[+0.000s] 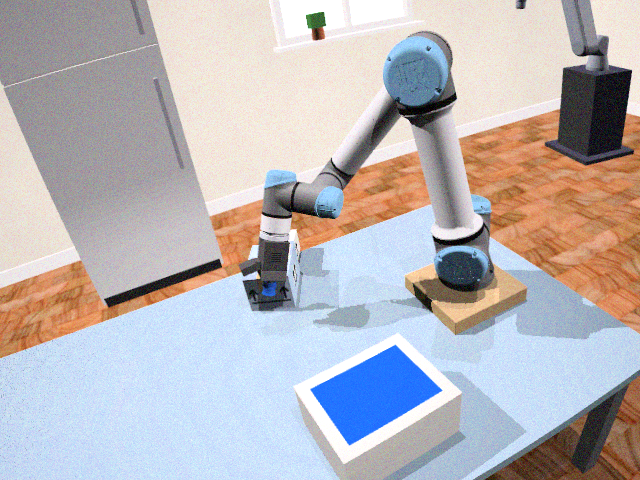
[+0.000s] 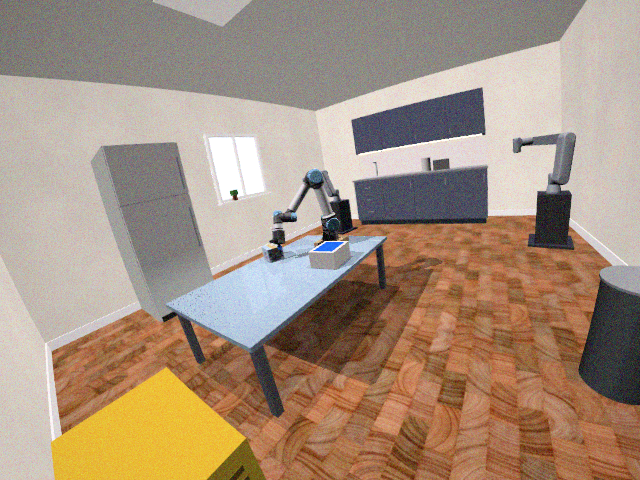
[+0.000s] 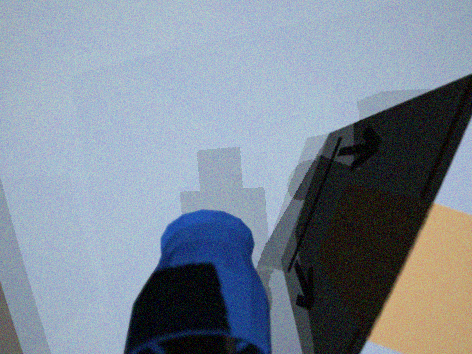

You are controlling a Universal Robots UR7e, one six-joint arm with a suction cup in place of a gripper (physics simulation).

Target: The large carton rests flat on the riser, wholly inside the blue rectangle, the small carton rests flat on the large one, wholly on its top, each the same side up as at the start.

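Note:
A white and grey carton (image 1: 287,299) (image 2: 268,253) (image 3: 370,215) with orange tape on top and black arrows on its front face stands upright on the table. Which of the two cartons it is I cannot tell; a second one does not show. My suction cup (image 1: 268,289) (image 2: 279,249) (image 3: 207,222) is blue and points down, low in front of the arrow face. The suction is on, and no carton shows on the cup's mouth. Whether its side touches the face is unclear. The white riser (image 1: 408,444) (image 2: 326,259) carries the blue rectangle (image 1: 377,395) (image 2: 329,246), with no carton on it.
The table (image 1: 155,372) (image 2: 248,294) bears the arm's wooden base plate (image 1: 505,291) behind the riser. A fridge (image 1: 108,155) (image 2: 149,217) stands past the table's far edge. A yellow box (image 2: 155,418) and a dark round bin (image 2: 617,335) stand away from the table.

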